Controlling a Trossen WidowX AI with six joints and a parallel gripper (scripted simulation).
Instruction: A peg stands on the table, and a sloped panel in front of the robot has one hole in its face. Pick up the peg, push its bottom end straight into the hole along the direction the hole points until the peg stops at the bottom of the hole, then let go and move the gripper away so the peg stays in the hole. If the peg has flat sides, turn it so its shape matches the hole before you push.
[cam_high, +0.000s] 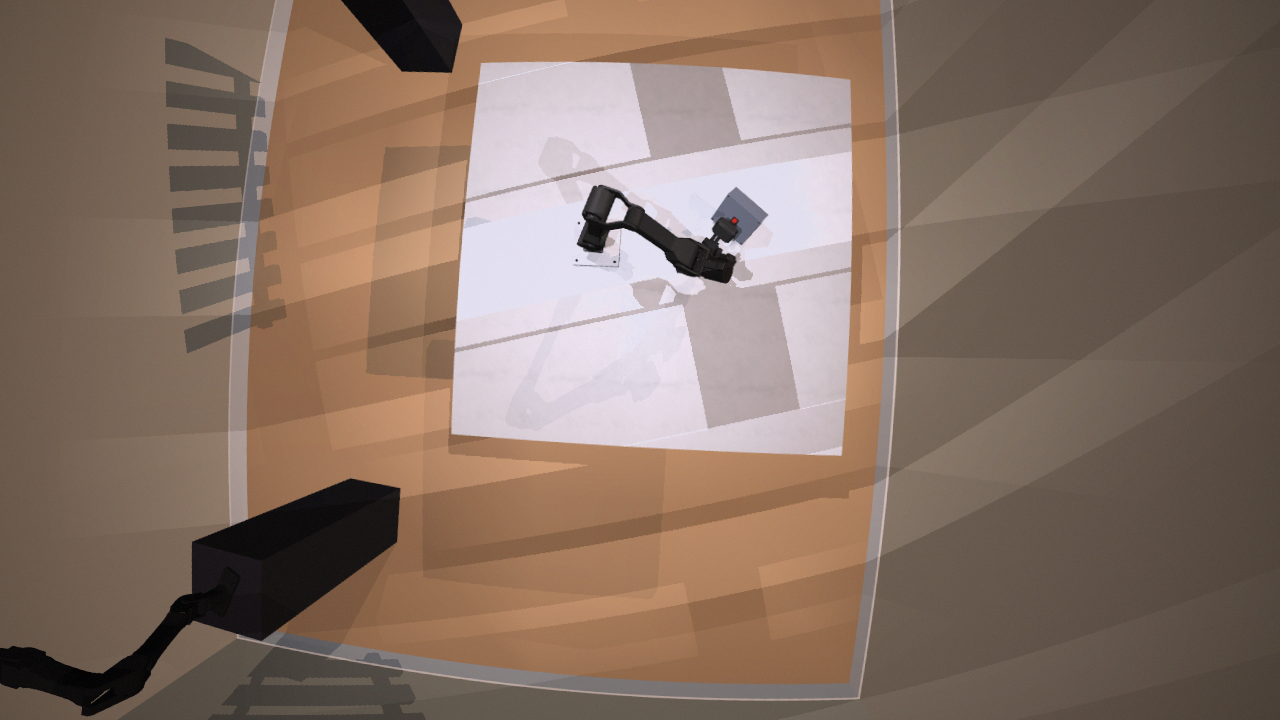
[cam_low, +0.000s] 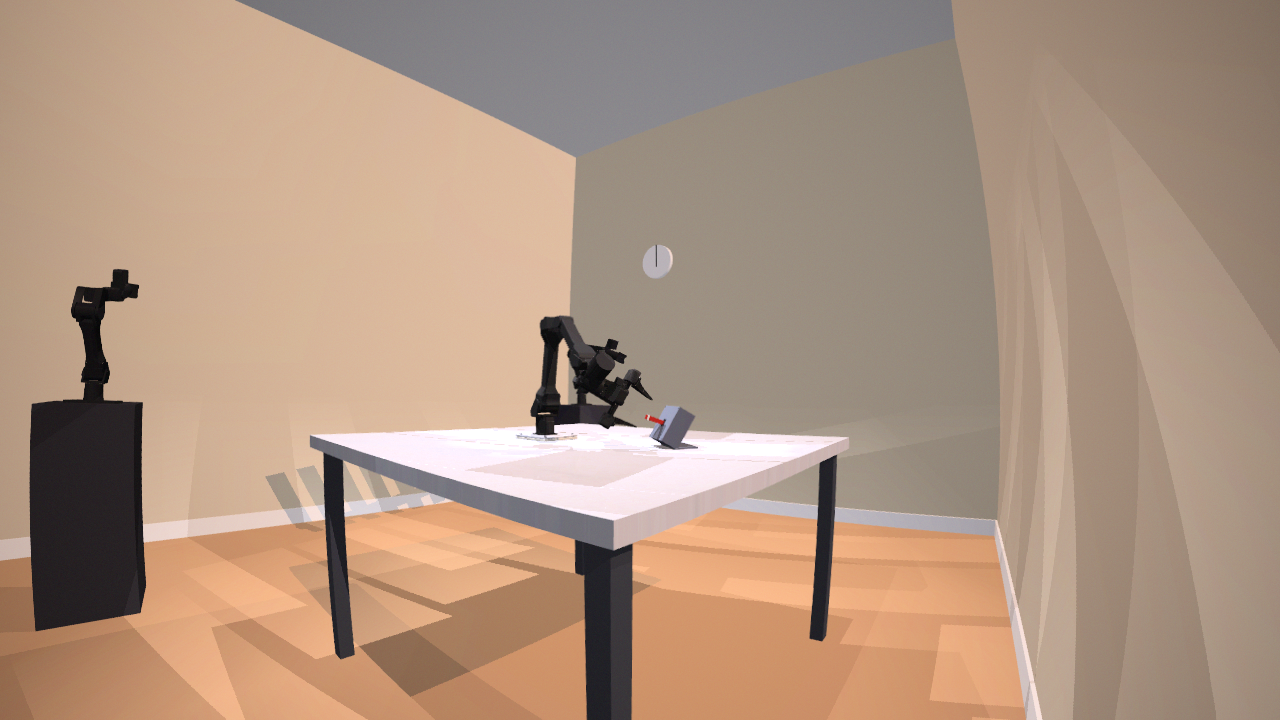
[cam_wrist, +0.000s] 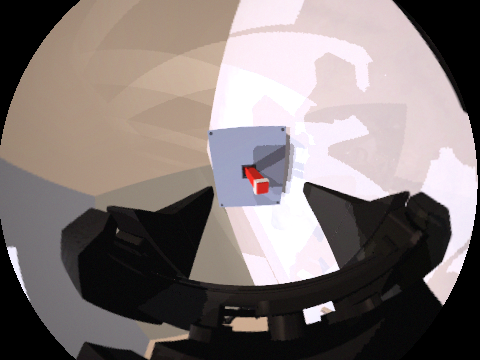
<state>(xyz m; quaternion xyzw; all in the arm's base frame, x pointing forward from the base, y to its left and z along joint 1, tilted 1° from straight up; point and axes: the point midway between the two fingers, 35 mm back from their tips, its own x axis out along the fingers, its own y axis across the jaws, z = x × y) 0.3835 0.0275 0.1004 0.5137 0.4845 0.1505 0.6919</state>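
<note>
The red peg is 3 cm to the left of my gripper tip, 2 cm below it and 1 cm ahead of it. Also, from my gripper tip: grey sloped panel: 7 cm to the left, 4 cm below, 4 cm ahead.
</note>
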